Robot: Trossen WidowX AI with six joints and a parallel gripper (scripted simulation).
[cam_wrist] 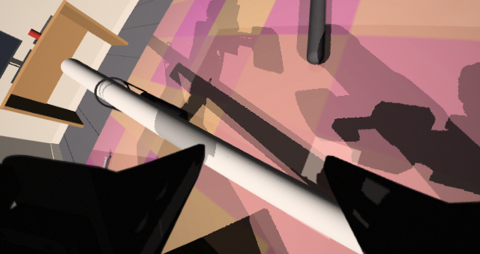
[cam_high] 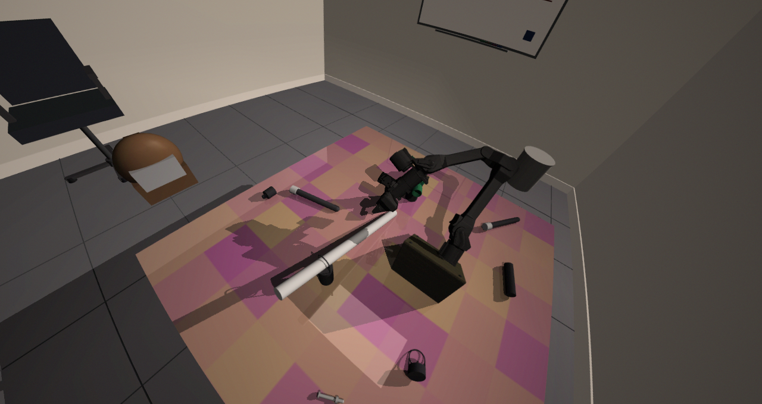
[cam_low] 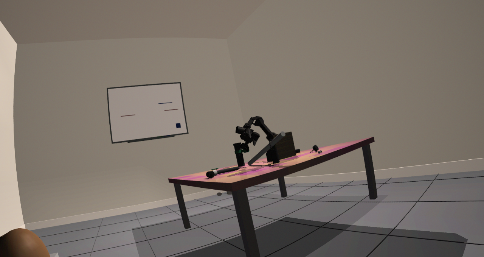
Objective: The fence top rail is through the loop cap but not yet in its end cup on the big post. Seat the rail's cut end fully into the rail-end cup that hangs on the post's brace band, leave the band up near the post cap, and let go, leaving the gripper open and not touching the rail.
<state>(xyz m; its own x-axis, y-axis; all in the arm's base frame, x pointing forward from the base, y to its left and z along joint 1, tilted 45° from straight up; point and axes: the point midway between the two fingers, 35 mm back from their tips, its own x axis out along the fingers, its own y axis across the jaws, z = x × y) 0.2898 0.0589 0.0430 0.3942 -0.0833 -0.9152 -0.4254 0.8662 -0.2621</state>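
My gripper tip is now 220 mm to the left of the rail-end cup and 50 mm past it. Also, from my gripper tip: small black fitting 420 mm ahead, 220 mm to the left, 110 mm below; loop fitting 400 mm behind, 250 mm to the left, 120 mm below; small grey bolt 460 mm to the left, 270 mm behind, 120 mm below.
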